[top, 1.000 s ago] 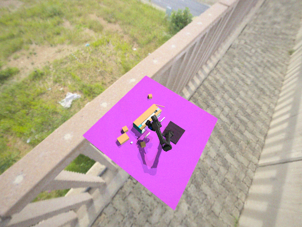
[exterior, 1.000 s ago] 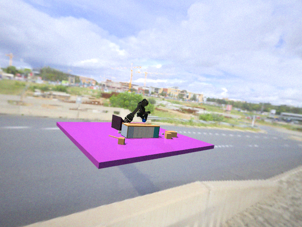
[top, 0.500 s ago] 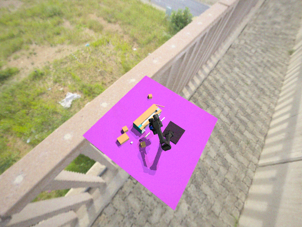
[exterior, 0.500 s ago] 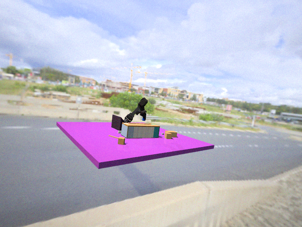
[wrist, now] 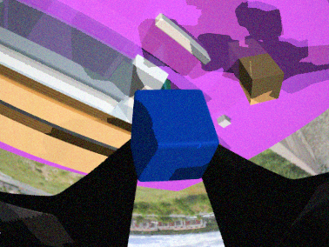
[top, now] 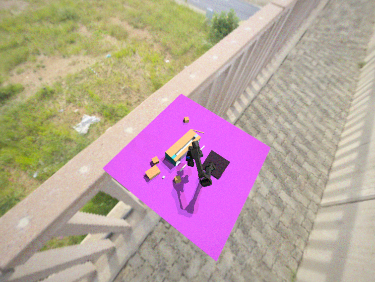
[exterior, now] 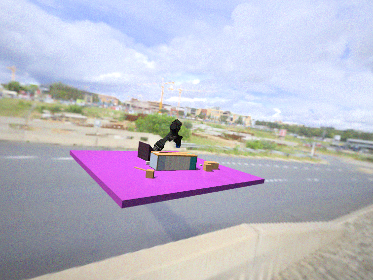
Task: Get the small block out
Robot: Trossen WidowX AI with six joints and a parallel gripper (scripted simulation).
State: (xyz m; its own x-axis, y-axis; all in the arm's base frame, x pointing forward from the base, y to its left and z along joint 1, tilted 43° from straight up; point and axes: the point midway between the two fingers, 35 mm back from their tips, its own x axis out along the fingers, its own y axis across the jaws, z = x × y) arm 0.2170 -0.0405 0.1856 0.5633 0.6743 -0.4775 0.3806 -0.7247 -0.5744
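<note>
The blue block is 1 cm behind my gripper tip and 1 cm to the right of it. Also, from my gripper tip: thin orange stick 5 cm ahead, 44 cm to the right, 17 cm below.
</note>
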